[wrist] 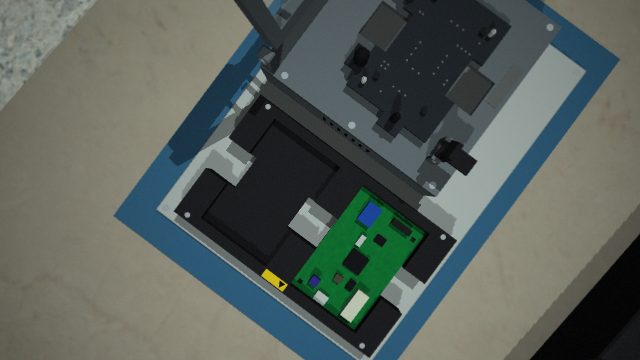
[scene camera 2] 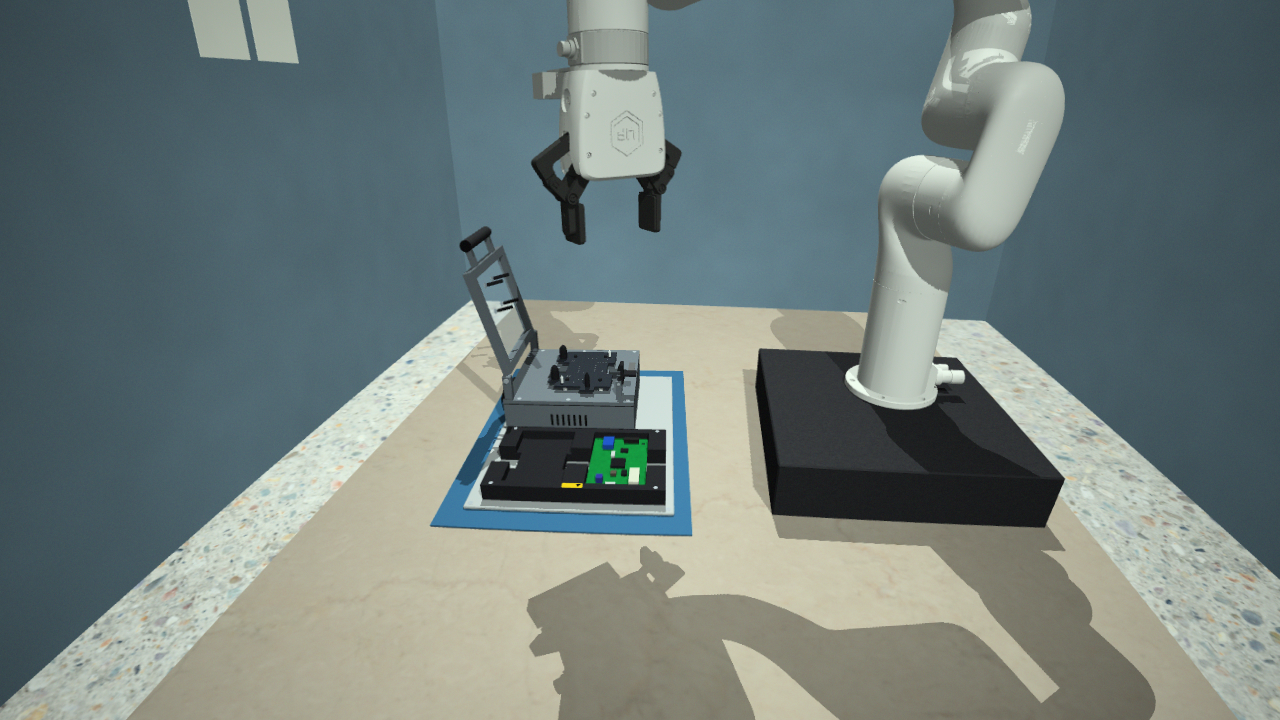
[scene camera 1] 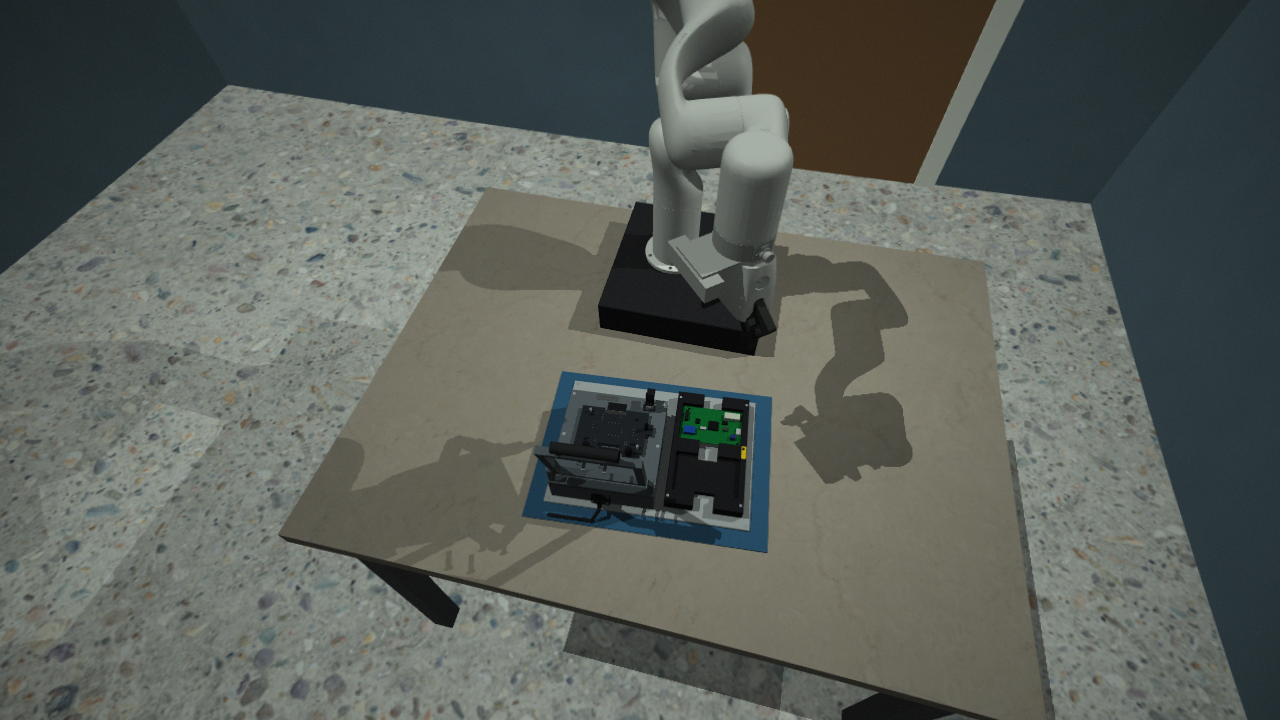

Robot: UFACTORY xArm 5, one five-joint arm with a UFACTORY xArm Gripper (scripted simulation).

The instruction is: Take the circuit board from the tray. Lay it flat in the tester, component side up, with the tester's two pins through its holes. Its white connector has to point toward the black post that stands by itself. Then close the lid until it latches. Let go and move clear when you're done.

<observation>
The pictures show: my gripper, a green circuit board, a framed lid and a black nest.
</observation>
